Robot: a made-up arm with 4 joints.
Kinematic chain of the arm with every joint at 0, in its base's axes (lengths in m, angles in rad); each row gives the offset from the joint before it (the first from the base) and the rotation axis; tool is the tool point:
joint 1: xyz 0 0 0.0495 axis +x
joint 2: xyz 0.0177 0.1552 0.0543 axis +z
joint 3: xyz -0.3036 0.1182 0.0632 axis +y
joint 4: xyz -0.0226 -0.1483 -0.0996 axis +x
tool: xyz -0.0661 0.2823 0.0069
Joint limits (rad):
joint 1: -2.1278..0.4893
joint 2: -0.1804..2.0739
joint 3: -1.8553..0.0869
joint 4: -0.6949..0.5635
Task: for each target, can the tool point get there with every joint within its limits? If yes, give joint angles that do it. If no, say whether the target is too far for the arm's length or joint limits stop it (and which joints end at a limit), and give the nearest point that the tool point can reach.
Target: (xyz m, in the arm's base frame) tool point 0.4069 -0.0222 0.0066
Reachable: no: joint limits stop it (at a limit: joint 1, joint 2, joint 4) | nearest point 0.0026 -0.2227 -0.0477 | short by 0.455 m
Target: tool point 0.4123 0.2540 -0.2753
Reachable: no: joint limits stop it (at a limit: joint 2, joint 3, joint 4) | nearest point 0.0375 0.2235 -0.2363 | short by 0.378 m
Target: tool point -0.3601 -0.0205 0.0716
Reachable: yes | joints -1.2549 1.0953 -0.4851 -0.0269
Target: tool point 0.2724 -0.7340 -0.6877
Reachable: no: too far | nearest point -0.0712 -0.2419 -0.2770 | short by 0.727 m
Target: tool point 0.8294 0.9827 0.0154
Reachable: no: too far | nearest point 0.0375 0.3626 0.0369 | short by 1.006 m
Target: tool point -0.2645 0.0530 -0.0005
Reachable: yes | joints -1.4569 1.3320 -1.7056 -0.1303
